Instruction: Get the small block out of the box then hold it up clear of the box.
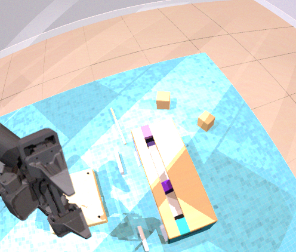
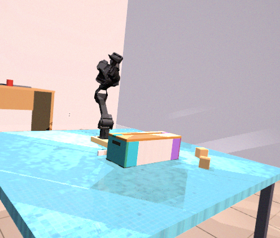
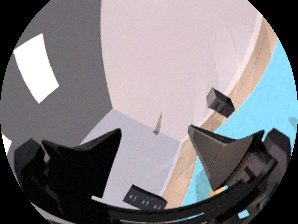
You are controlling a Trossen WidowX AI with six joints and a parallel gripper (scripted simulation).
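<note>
Now: gripper tip 14 cm short of the box, 18 cm to the right of it and 41 cm above it. The rest, counted from my gripper tip: thin stick (6 cm ahead, 50 cm to the left, 47 cm below); purple block (16 cm ahead, 16 cm to the left, 39 cm below).
</note>
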